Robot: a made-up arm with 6 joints.
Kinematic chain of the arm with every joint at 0, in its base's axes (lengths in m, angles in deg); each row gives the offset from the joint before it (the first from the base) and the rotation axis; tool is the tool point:
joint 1: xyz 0 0 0.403 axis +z
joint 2: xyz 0 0 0 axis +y
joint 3: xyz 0 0 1.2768 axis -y
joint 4: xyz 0 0 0 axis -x
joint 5: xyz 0.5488 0 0 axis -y
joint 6: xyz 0 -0.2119 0 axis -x
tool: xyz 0 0 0
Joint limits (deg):
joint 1: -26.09..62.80
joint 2: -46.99..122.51
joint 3: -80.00..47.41
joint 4: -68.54..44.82
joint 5: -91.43..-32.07
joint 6: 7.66..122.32
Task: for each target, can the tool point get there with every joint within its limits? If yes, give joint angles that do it. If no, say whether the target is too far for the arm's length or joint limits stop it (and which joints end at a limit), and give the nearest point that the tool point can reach.
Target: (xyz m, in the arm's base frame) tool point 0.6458 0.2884 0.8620
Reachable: yes | joints 41.39 38.91 -61.98 -6.37 -54.95 33.33
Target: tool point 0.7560 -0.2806 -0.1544
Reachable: yes | joints -5.36 102.21 -50.09 9.90 -82.14 57.83
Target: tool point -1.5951 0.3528 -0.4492
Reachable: no: joint limits stop it (at a limit: joint 2, joint 3, joint 4) | nearest point -0.5722 0.1266 0.8096 | short by 1.638 m
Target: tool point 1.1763 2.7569 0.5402
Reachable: no: too far | nearest point 0.9560 1.5314 0.4856 | short by 1.246 m
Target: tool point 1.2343 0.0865 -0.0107
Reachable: yes | joints 12.04 83.39 1.58 -35.34 -86.21 87.67
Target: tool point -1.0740 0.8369 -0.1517
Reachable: no: joint limits stop it (at a limit: joint 1, joint 2, joint 3, joint 4) | nearest point -0.5558 0.1858 0.8096 | short by 1.271 m
